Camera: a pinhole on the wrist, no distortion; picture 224 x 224 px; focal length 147.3 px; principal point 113.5 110.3 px. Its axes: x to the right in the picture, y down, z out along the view. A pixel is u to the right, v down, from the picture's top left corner.
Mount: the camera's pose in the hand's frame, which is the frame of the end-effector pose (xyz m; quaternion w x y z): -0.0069 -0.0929 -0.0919 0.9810 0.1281 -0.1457 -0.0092
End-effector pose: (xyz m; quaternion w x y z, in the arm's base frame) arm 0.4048 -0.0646 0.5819 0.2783 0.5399 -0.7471 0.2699
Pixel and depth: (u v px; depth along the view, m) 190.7 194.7 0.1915
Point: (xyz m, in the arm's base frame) 0.4171 -0.1960 0.5096
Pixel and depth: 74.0 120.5 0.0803
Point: 0.5226 -0.0444 0.5725
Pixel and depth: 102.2 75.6 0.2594
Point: 0.6212 -0.1469 0.4449
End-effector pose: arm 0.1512 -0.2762 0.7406 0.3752 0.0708 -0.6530 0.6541
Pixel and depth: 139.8 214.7 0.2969
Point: 0.0641 -0.5177 0.7213
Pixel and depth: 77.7 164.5 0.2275
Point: 0.2301 -0.4482 0.7361
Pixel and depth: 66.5 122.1 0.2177
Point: 0.2842 -0.4330 0.7752
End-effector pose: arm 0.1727 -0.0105 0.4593 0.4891 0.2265 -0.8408 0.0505
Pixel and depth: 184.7 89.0 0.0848
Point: 0.2284 -0.1260 0.4512
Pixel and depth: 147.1 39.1 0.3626
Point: 0.1607 -0.3877 0.2713
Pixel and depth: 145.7 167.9 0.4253
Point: -0.0863 -0.1478 0.2254
